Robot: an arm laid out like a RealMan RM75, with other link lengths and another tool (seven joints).
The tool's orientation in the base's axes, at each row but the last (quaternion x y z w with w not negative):
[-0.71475 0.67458 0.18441 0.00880]
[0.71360 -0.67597 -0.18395 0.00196]
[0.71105 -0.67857 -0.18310 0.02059]
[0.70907 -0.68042 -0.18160 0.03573]
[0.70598 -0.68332 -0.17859 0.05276]
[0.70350 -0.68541 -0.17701 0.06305]
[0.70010 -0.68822 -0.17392 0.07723]
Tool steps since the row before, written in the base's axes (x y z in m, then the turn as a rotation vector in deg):
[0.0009 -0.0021 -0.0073 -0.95 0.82 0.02]
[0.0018 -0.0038 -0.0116 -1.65 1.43 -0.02]
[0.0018 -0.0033 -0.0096 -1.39 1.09 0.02]
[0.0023 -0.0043 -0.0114 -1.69 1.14 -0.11]
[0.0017 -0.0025 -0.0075 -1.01 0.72 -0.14]
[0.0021 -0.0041 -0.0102 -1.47 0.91 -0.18]
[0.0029 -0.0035 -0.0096 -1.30 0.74 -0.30]
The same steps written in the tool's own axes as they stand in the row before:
[0.0040 -0.0024 0.0060 -0.81 0.85 0.43]
[0.0067 -0.0043 0.0094 -1.41 1.46 0.81]
[0.0055 -0.0041 0.0077 -1.08 1.25 0.62]
[0.0066 -0.0053 0.0091 -1.11 1.49 0.84]
[0.0038 -0.0038 0.0060 -0.69 0.87 0.58]
[0.0057 -0.0051 0.0081 -0.87 1.28 0.80]
[0.0048 -0.0059 0.0074 -0.68 1.08 0.83]

